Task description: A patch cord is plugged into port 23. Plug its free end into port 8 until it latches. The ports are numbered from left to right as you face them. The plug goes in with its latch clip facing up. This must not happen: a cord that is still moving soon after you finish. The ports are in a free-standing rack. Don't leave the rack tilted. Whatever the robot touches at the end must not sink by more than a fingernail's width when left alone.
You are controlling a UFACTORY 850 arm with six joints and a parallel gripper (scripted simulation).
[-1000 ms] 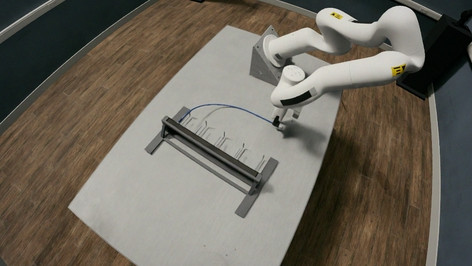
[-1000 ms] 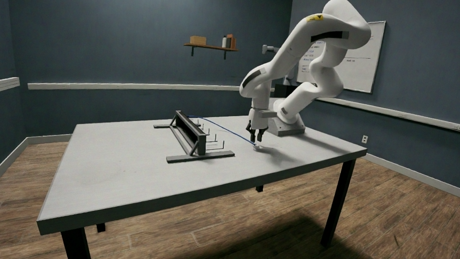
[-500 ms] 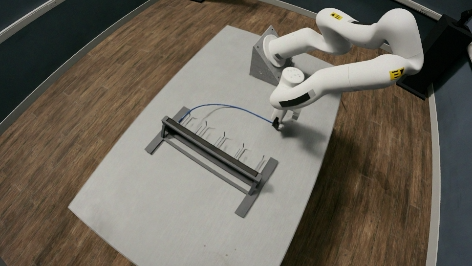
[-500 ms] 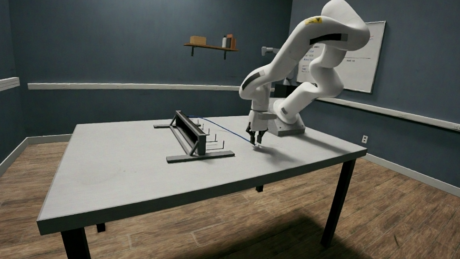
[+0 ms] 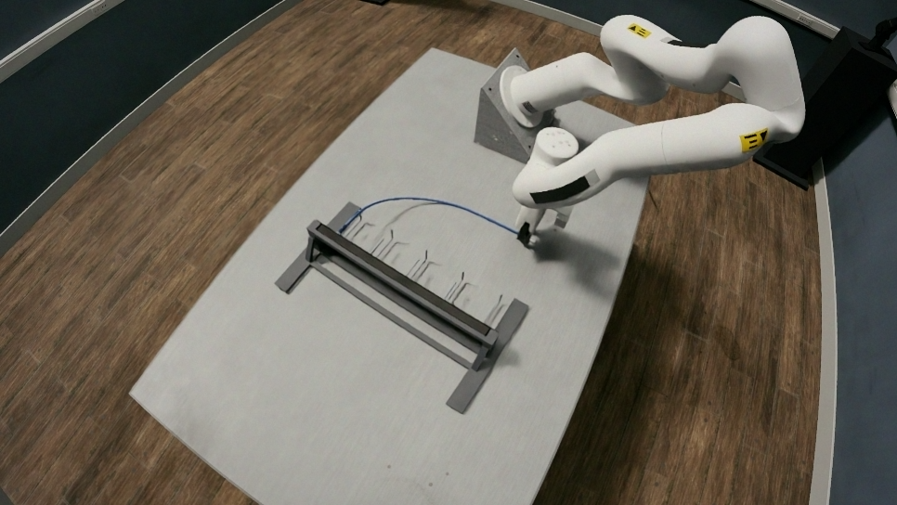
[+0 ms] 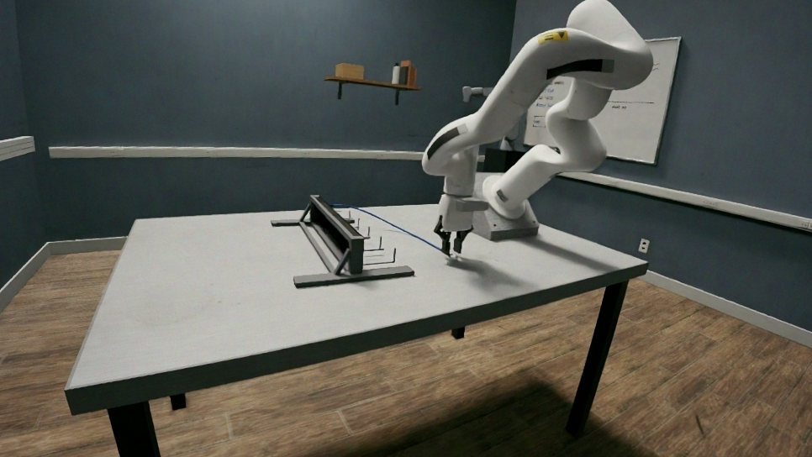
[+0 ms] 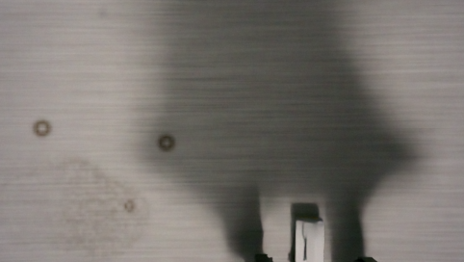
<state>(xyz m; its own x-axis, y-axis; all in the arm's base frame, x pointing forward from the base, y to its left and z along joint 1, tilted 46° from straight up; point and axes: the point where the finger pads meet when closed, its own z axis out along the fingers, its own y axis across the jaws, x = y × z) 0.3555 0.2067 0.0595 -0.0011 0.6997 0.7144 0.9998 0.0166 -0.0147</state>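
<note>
My gripper is now 3 cm above the white plug and 2 cm to the right of it.
</note>
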